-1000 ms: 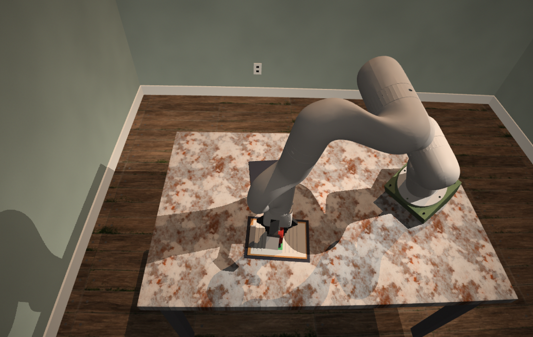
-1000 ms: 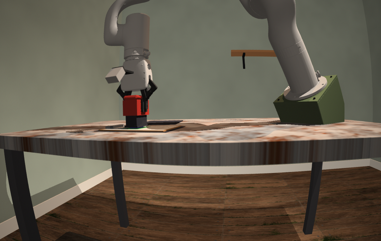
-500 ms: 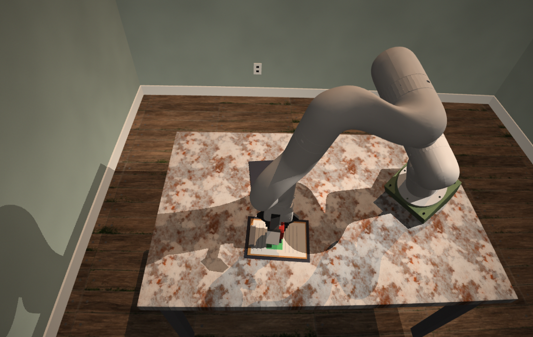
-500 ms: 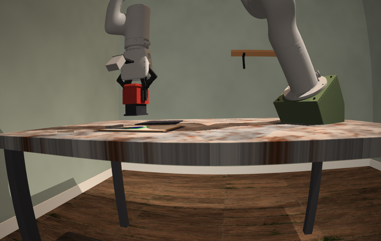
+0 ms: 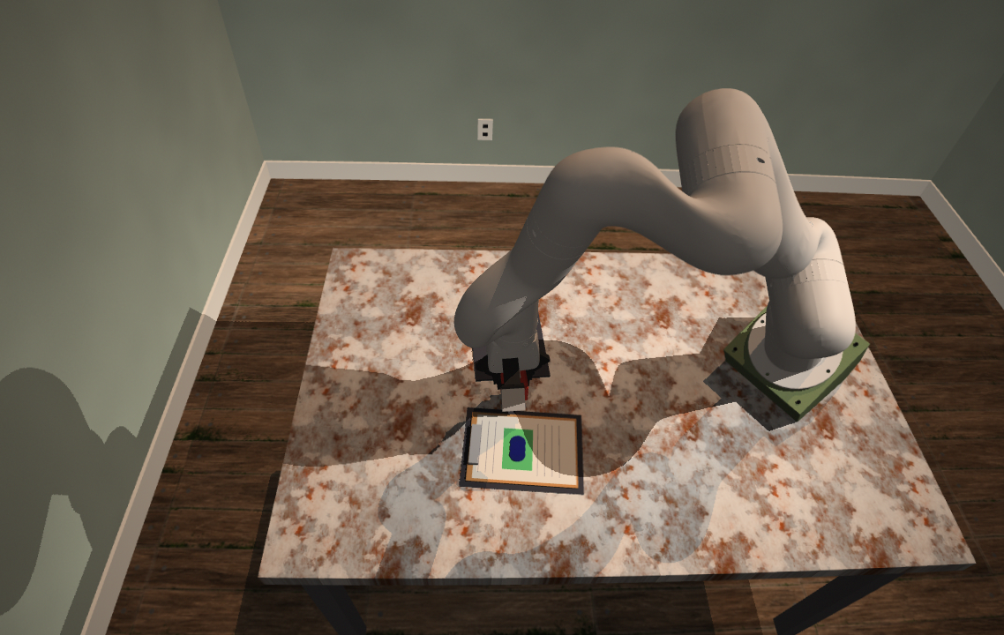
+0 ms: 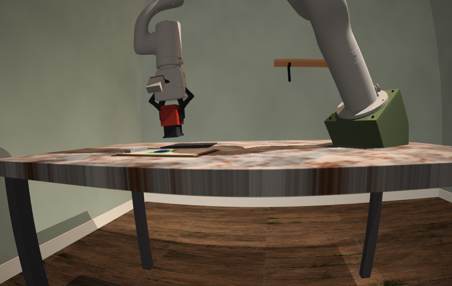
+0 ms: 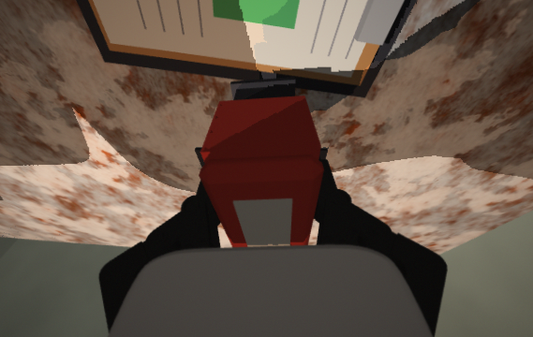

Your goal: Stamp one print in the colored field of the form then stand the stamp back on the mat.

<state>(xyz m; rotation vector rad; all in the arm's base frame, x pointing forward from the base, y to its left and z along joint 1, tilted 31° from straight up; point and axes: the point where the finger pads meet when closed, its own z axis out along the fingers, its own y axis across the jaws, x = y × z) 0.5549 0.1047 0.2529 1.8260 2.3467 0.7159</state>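
Now: the dark mat 4 cm ahead of my hand, 18 cm to the right of it and 10 cm below it. The rest, counted from my hand: form 4 cm behind, 10 cm to the left, 10 cm below; then black base 5 cm below; then red stamp 2 cm below.
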